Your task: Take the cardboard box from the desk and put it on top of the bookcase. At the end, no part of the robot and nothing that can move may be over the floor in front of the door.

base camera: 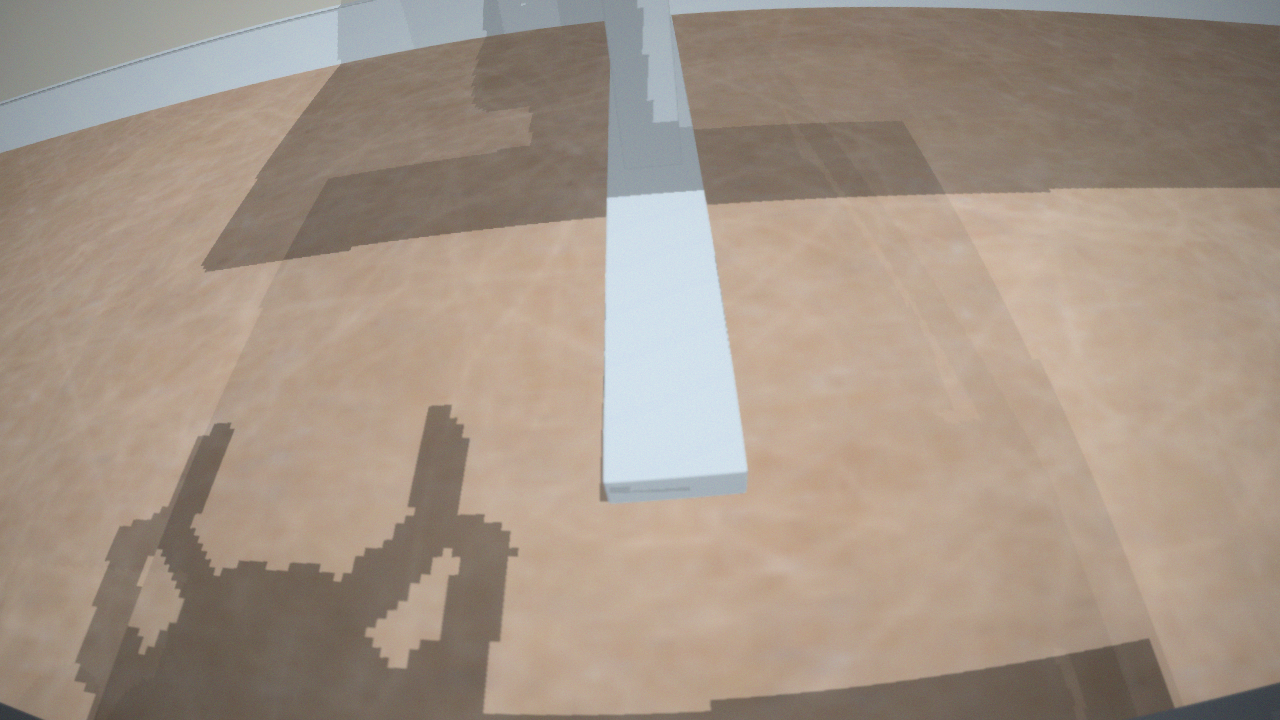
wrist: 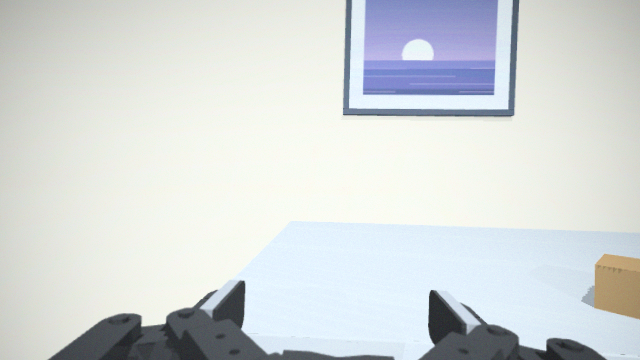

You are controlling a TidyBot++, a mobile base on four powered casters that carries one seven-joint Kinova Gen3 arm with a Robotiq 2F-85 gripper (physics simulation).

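Places are measured from the arm's base along level axes (x ahead, y left, z up), in metres.
Pixels of known places: gripper, fingertip midpoint: (wrist: 335, 305).
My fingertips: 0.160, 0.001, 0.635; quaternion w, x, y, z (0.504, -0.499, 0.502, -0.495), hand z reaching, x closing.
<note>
Behind a point stands the place of what it marks, as x, y, z.
The cardboard box (wrist: 618, 289) {0.387, -0.310, 0.581} stands on the pale desk (wrist: 400, 270) {0.517, -0.103, 0.554} at the right edge of the wrist view, where its right part is cut off. My gripper (wrist: 335, 305) {0.160, 0.001, 0.635} is open and empty. Its fingers show at the bottom of the wrist view, in front of the desk's left part, and the box is to the right of the right finger, apart from it. The desk's near edge runs behind the fingers. The bookcase and the door do not show in either view.
In the base camera view a white desk foot (base camera: 666, 340) lies along the floor (base camera: 850, 555) {0.281, -0.092, -0.396} straight ahead, near the base. A white skirting board (base camera: 179, 98) {1.102, 0.777, -0.389} runs along the wall at the back. Shadows, including a gripper-shaped one, fall on the floor. A framed sunset picture (wrist: 429, 75) {1.080, -0.295, 1.041} hangs above the desk.
</note>
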